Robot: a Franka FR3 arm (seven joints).
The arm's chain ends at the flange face. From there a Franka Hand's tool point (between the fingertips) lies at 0.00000 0.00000 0.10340 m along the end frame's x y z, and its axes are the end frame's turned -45 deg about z.
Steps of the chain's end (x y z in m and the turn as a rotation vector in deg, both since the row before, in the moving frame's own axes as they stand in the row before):
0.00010 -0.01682 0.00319 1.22 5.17 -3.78
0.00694 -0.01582 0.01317 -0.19 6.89 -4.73
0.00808 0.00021 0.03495 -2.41 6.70 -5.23
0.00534 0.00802 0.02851 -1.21 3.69 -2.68
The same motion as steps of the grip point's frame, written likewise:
0.02027 -0.00706 0.00275 -2.79 4.52 -3.78
0.02499 0.00237 0.01242 -5.01 4.74 -4.73
0.01155 0.01719 0.03415 -6.44 3.03 -5.23
0.00141 0.01562 0.02827 -3.46 1.75 -2.68

